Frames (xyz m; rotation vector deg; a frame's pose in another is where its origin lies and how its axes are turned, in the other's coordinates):
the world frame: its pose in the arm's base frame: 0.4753 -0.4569 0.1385 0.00 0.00 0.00
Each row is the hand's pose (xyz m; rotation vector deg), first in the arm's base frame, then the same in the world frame.
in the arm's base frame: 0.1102 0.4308 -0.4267 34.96 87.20 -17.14
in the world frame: -0.3651 0.8877 -0.5652 34.96 87.20 -17.14
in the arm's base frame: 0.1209 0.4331 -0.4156 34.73 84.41 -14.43
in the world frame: -0.3544 0.8900 -0.5541 34.73 84.41 -14.43
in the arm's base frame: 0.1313 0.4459 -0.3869 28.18 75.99 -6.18
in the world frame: -0.3440 0.9028 -0.5254 28.18 75.99 -6.18
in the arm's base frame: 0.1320 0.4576 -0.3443 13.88 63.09 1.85
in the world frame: -0.3433 0.9145 -0.4828 13.88 63.09 1.85
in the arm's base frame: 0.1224 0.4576 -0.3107 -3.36 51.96 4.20
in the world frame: -0.3529 0.9145 -0.4492 -3.36 51.96 4.20
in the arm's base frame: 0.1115 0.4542 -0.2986 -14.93 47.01 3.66
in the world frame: -0.3638 0.9111 -0.4371 -14.93 47.01 3.66
